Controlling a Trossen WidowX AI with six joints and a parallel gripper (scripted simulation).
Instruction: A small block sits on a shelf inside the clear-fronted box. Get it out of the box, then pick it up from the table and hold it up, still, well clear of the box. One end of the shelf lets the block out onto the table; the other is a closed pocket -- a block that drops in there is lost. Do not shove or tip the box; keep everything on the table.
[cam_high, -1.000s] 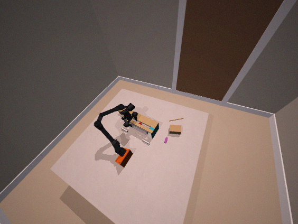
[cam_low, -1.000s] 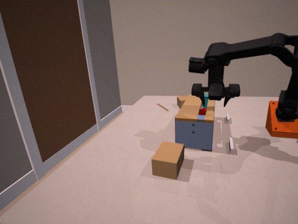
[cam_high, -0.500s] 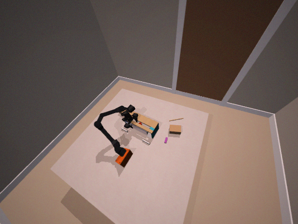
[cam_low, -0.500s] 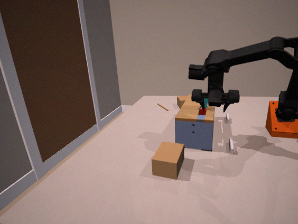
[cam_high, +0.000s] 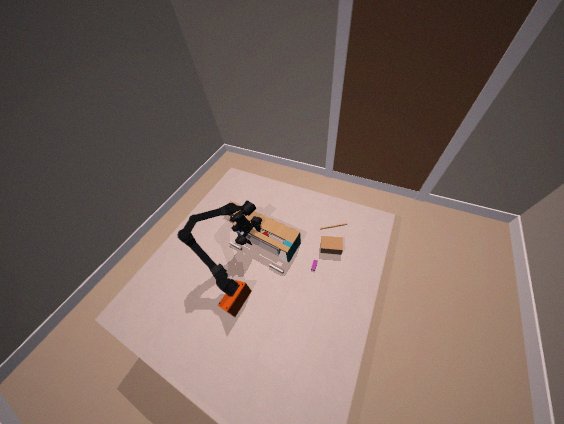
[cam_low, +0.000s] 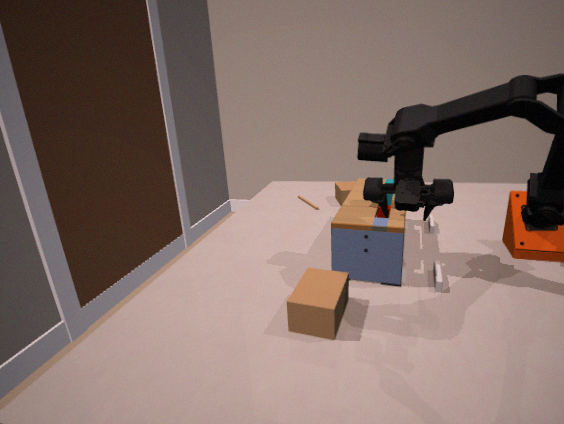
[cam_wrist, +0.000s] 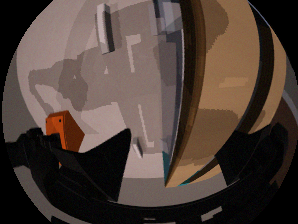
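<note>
The box lies 3 cm to the right of my gripper tip, 3 cm ahead of it and 2 cm below it. Also, from my gripper tip: red block (4 cm to the right, 4 cm ahead); then purple piece (36 cm to the right, 8 cm below, 2 cm ahead); then wooden stick (37 cm to the right, 32 cm ahead, 8 cm below).
</note>
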